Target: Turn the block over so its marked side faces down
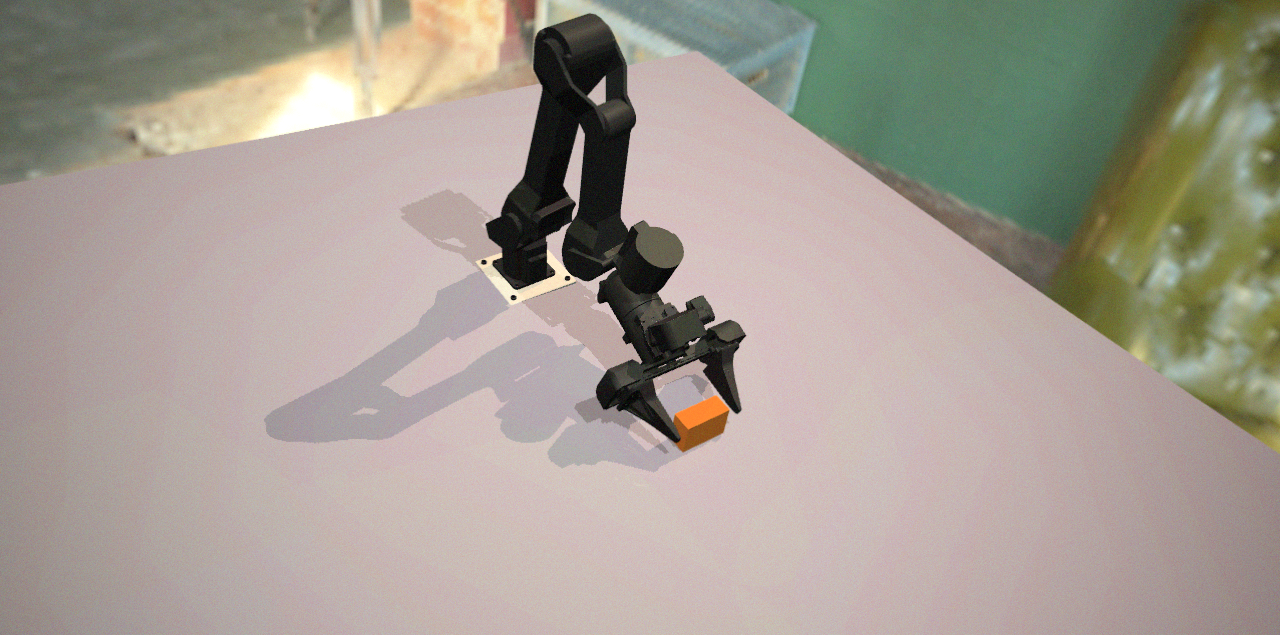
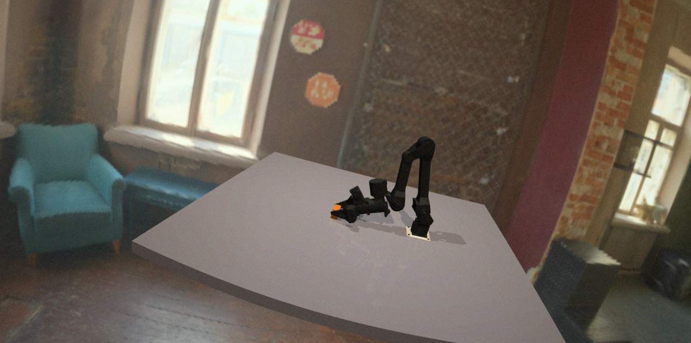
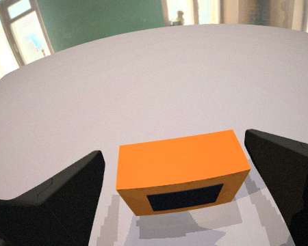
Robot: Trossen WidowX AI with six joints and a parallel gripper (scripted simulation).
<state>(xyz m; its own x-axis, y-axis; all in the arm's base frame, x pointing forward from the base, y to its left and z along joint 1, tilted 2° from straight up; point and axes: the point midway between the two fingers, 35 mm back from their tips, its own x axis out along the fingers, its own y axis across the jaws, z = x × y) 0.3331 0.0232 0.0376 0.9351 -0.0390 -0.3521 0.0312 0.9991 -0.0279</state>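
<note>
Now: the orange block 2 cm behind my gripper tip and 1 cm below it.
</note>
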